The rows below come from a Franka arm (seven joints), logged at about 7 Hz.
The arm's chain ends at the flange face. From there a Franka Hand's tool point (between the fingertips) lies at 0.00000 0.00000 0.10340 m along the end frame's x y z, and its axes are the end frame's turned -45 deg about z.
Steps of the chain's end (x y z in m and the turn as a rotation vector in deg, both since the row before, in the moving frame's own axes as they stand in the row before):
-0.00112, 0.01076, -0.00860, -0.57, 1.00, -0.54
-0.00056, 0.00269, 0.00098, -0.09, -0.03, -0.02
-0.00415, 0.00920, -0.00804, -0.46, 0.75, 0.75
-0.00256, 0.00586, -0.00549, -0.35, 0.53, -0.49
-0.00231, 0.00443, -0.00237, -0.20, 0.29, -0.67
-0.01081, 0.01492, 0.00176, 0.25, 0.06, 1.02
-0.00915, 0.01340, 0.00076, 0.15, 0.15, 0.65
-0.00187, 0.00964, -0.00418, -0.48, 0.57, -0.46
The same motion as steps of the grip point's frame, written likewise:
-0.00784, 0.00882, -0.00862, -1.11, 0.30, -0.54
-0.00245, 0.00158, 0.00098, -0.04, -0.08, -0.02
-0.00908, 0.00512, -0.00805, -0.86, 0.21, 0.75
-0.00572, 0.00346, -0.00550, -0.62, 0.13, -0.49
-0.00465, 0.00212, -0.00237, -0.35, 0.06, -0.67
-0.01780, 0.00267, 0.00176, 0.13, 0.22, 1.02
-0.01556, 0.00301, 0.00076, 0.00, 0.21, 0.65
-0.00802, 0.00683, -0.00419, -0.74, 0.06, -0.46

